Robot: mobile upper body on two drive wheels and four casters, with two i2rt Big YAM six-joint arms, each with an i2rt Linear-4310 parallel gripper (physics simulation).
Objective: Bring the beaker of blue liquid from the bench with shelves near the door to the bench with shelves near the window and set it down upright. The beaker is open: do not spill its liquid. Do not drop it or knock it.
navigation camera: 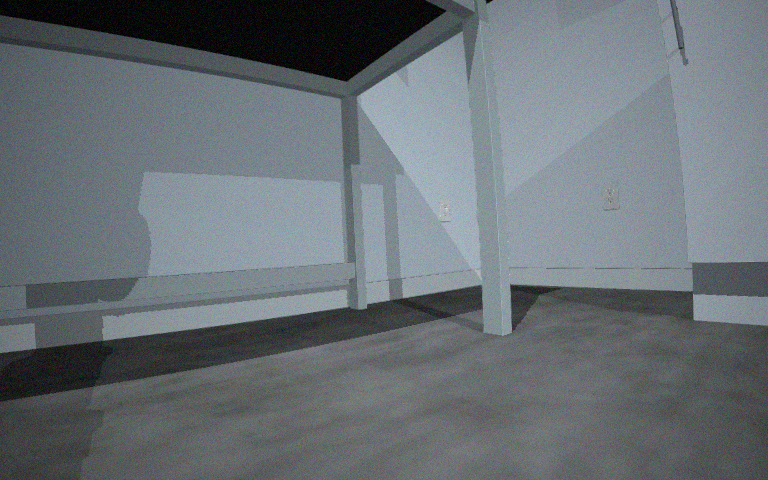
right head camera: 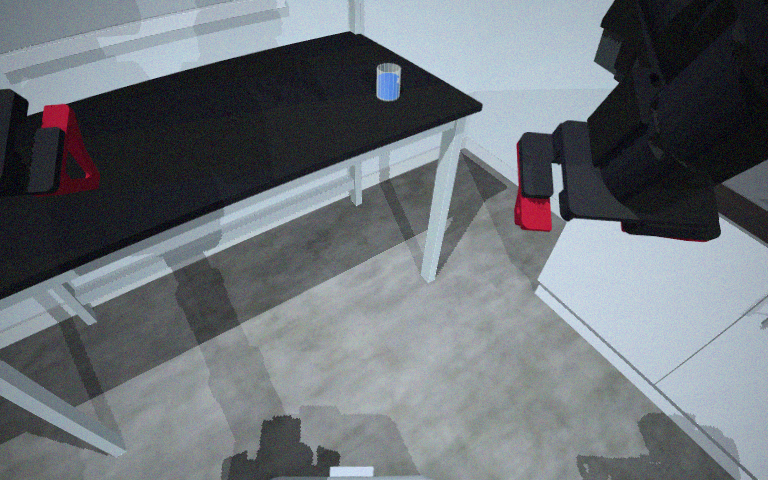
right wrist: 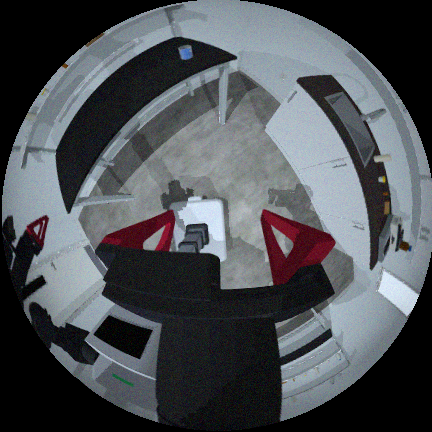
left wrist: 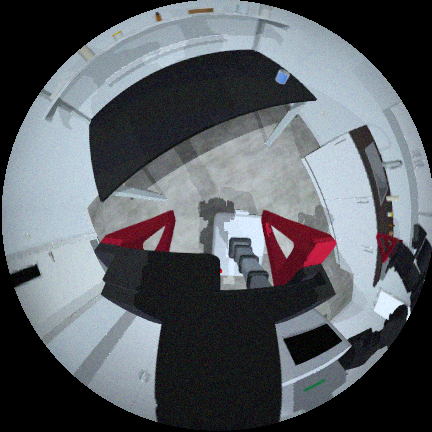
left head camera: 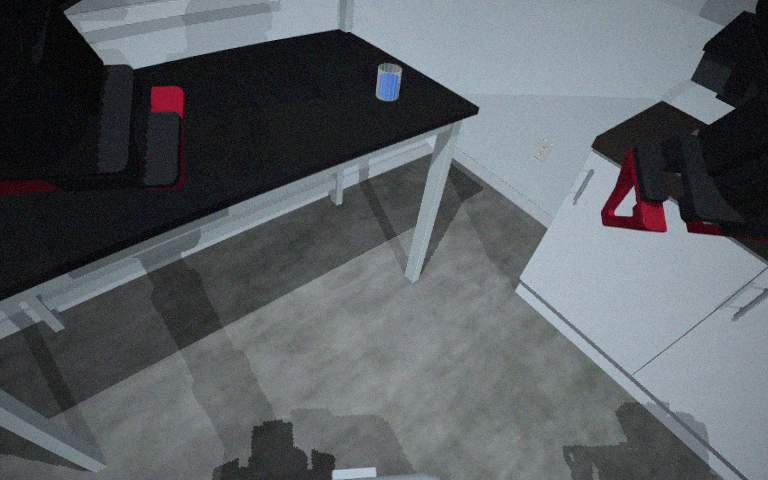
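Observation:
The beaker of blue liquid (left head camera: 388, 82) stands upright near the far right corner of the black bench top (left head camera: 244, 134). It also shows in the right head view (right head camera: 388, 81), the left wrist view (left wrist: 282, 76) and the right wrist view (right wrist: 185, 52). My left gripper (left head camera: 138, 129) is open and empty, held over the bench's left part, far from the beaker. My right gripper (right head camera: 547, 175) is open and empty, off the bench to the right, in front of the white cabinet. Both wrist views show wide red fingers with nothing between them (left wrist: 219, 238) (right wrist: 217, 238).
The bench's white front right leg (left head camera: 431, 207) stands on the grey floor, and also shows in the navigation view (navigation camera: 490, 207). A white cabinet (left head camera: 606, 289) with a dark countertop (right wrist: 342, 120) stands at the right. Shelves run along the wall behind the bench (left wrist: 160, 36).

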